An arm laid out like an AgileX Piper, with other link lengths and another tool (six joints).
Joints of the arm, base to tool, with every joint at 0 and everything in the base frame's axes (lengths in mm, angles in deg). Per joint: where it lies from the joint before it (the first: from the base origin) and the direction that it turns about. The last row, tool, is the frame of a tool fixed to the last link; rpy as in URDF.
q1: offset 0 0 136.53 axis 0 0 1
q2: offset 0 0 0 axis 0 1 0
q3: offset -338.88 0 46.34 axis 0 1 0
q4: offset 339.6 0 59.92 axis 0.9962 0 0.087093
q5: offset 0 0 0 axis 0 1 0
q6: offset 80.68 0 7.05 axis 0.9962 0 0.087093
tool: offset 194.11 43 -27.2 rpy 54.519 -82.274 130.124
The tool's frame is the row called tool.
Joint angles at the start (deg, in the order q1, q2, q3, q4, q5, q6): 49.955 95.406 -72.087 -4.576 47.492 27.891
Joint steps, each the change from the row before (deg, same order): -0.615 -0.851 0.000 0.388 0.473 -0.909; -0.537 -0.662 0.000 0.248 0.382 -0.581; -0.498 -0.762 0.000 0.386 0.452 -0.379; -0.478 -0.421 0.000 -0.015 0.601 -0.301; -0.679 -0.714 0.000 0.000 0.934 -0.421
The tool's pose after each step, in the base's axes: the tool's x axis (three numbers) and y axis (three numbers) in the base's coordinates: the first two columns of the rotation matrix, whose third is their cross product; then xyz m. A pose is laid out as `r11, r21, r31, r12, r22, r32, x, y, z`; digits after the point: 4 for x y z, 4 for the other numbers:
0.7953, 0.4453, 0.4113, 0.5444, -0.8232, -0.1611, 0.2961, 0.4099, 0.1372
0.7949, 0.4425, 0.4152, 0.5433, -0.8238, -0.1621, 0.2980, 0.4058, 0.1423
0.7968, 0.4359, 0.4185, 0.5392, -0.8255, -0.1667, 0.2990, 0.4023, 0.1483
0.7987, 0.4344, 0.4164, 0.5357, -0.8284, -0.1634, 0.3005, 0.3973, 0.1508
0.8015, 0.4317, 0.4138, 0.5305, -0.8326, -0.1591, 0.3022, 0.3900, 0.1553

